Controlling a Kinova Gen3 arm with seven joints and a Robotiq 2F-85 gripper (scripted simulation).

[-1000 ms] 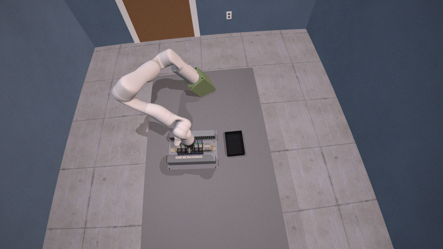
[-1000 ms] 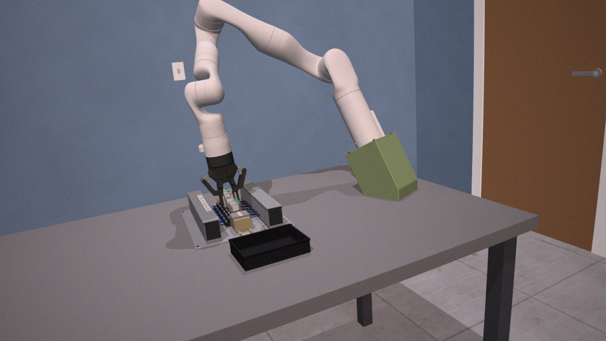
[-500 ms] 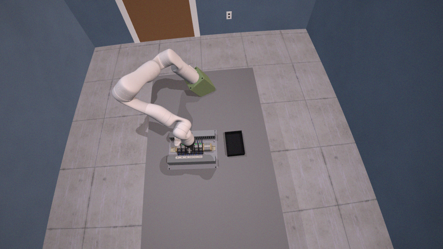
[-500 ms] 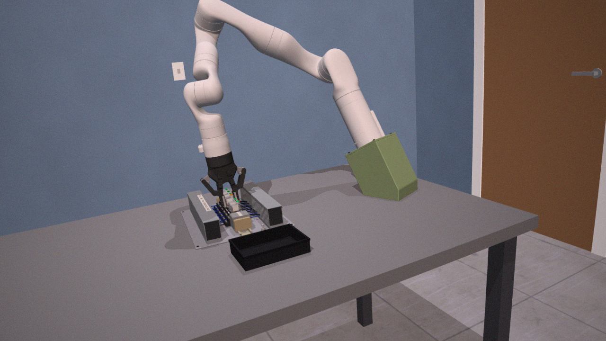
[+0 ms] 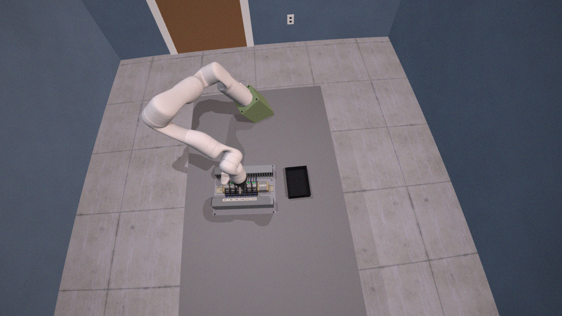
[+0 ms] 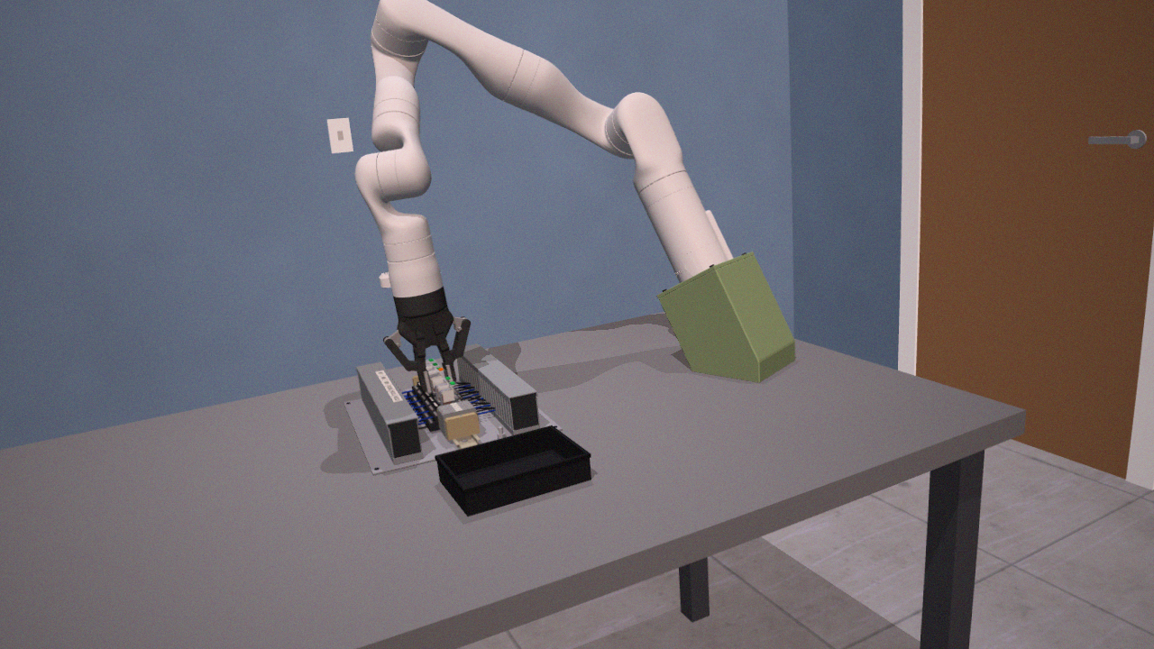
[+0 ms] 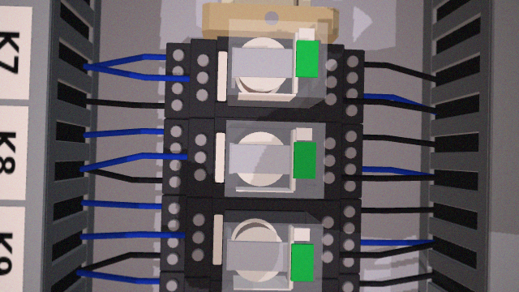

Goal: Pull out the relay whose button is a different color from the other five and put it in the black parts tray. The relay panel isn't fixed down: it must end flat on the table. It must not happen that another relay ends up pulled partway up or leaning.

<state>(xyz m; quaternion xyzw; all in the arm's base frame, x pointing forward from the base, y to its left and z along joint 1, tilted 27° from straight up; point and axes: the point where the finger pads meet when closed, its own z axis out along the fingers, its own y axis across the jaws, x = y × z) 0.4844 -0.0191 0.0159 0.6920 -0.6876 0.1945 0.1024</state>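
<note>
Now: the relay 1 cm below my hand. Round my hand: black parts tray 28 cm to the left, 5 cm below, 2 cm behind; relay panel 3 cm below.
</note>
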